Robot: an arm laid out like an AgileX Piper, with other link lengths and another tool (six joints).
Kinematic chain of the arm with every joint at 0, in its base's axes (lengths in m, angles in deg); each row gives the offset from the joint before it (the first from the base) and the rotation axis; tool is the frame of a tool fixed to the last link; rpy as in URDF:
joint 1: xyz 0 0 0.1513 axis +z
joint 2: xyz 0 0 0 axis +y
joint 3: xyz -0.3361 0 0.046 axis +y
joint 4: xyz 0.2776 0 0.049 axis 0.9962 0 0.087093
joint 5: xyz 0 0 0 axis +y
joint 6: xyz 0.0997 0 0.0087 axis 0.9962 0 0.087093
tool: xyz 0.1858 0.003 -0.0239 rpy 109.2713 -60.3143 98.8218
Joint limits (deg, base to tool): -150..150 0..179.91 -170..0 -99.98..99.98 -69.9..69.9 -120..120
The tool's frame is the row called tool.
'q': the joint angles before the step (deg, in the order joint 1, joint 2, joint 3, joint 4, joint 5, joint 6). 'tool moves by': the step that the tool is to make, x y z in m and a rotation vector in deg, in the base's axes. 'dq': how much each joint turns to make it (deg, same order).
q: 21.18, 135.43, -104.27, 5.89, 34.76, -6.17
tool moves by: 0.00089, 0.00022, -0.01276, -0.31, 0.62, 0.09
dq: 0.00, 1.62, -0.80, -0.01, -0.12, -0.11
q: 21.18, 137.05, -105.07, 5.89, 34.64, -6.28
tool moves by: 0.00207, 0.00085, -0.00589, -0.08, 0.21, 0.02
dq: 0.00, 1.03, -0.93, 0.00, 0.12, -0.01
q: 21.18, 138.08, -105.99, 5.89, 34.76, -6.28
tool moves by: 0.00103, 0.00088, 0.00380, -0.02, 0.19, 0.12
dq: 0.00, 0.11, -1.12, 0.00, 1.20, -0.01
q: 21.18, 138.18, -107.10, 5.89, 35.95, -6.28
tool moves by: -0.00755, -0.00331, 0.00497, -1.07, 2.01, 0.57
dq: 0.00, -0.12, -1.64, -0.49, 4.04, 0.00
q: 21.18, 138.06, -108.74, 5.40, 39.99, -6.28
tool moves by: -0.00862, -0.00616, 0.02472, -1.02, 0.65, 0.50
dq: 0.00, -2.80, 0.05, -1.01, 3.73, 0.21
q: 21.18, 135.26, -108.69, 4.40, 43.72, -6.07
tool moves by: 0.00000, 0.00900, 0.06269, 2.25, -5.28, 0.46
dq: 0.74, -7.42, 3.27, 0.14, -1.60, 0.14
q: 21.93, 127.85, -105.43, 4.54, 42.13, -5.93
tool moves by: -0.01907, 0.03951, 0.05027, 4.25, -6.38, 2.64
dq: 3.68, -7.89, 7.44, 1.65, -7.13, -0.11
